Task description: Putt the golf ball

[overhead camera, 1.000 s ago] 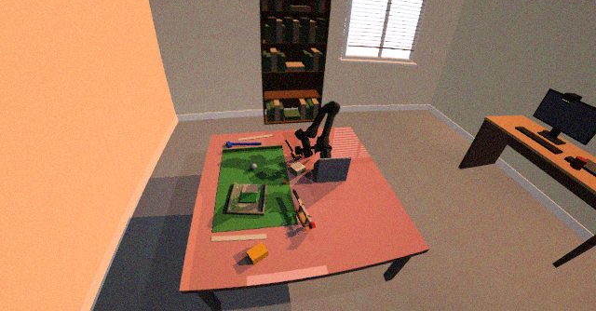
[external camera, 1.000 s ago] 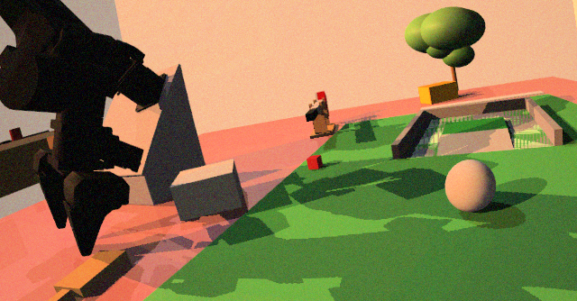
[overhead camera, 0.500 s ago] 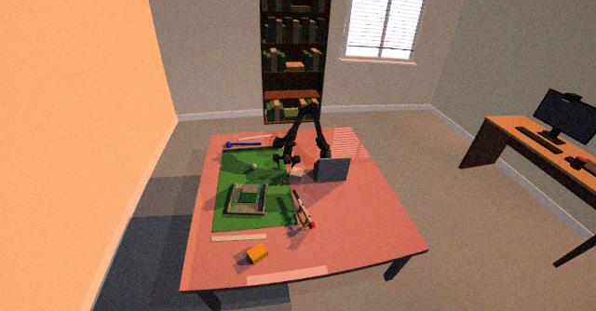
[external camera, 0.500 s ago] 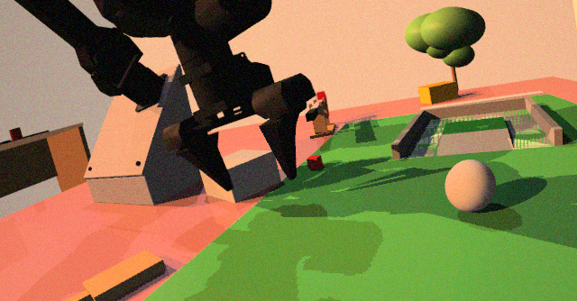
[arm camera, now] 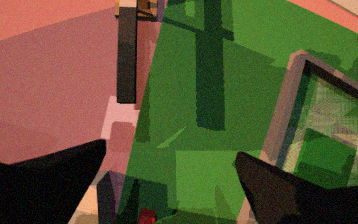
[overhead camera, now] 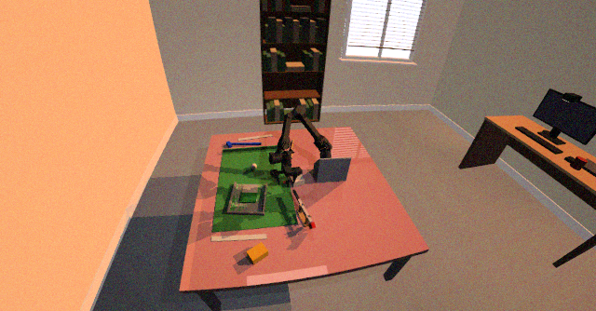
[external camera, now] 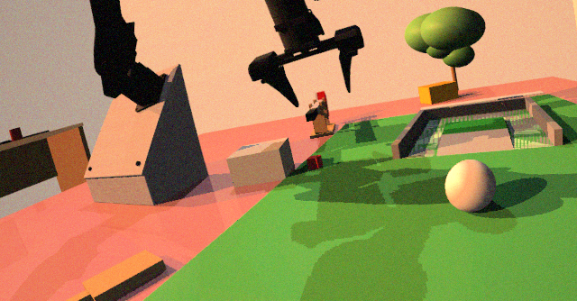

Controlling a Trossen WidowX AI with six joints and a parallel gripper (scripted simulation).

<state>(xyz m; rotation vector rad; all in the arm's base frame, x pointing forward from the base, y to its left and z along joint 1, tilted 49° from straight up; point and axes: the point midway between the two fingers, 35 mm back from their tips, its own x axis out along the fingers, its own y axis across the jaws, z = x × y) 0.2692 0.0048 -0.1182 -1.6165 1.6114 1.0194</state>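
The red putter is 80 mm behind my gripper tip, 180 mm to the left of it and 30 mm below it. Round my gripper tip: beige box (90 mm behind, 100 mm to the right, 70 mm below); wooden stand (80 mm behind, 190 mm to the left, 60 mm below); small red cube (100 mm to the right, 80 mm below).
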